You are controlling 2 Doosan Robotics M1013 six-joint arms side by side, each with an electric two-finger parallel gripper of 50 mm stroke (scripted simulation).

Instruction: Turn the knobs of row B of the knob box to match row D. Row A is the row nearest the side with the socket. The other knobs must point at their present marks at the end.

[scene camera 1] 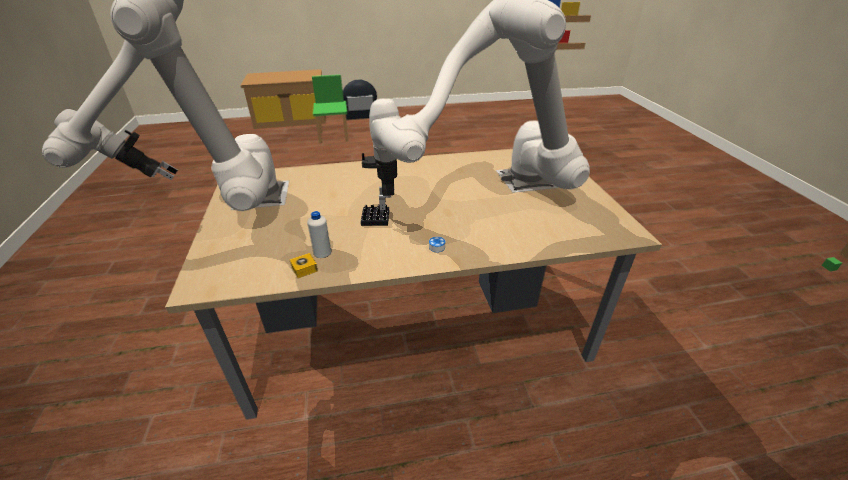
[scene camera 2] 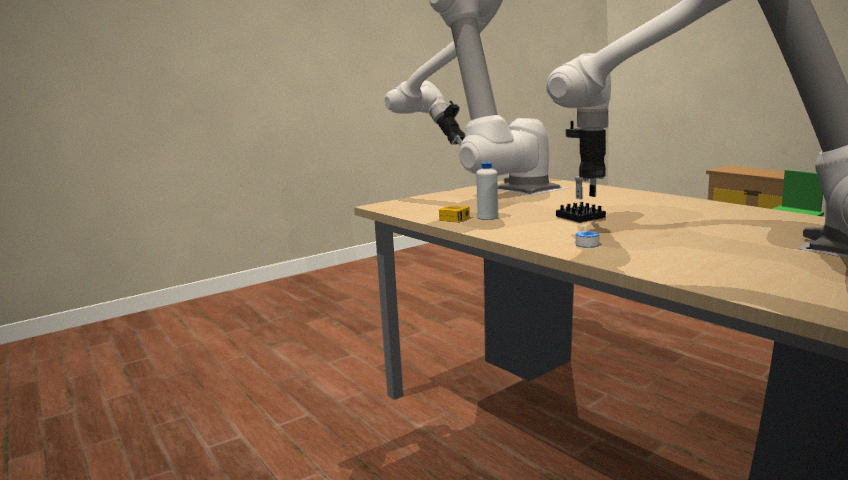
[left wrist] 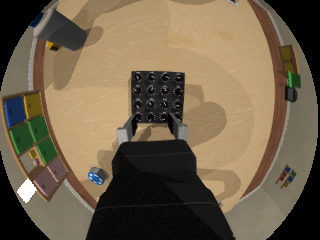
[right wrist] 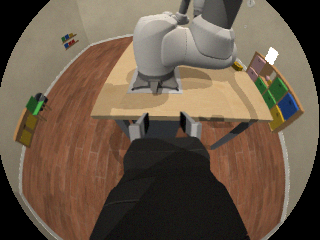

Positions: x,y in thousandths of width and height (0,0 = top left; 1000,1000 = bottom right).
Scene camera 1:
my right gripper: 206,366
white bottle: 374,468
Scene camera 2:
my left gripper: 690,411
white bottle: 575,382
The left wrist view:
my left gripper: 477,502
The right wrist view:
my right gripper: 514,494
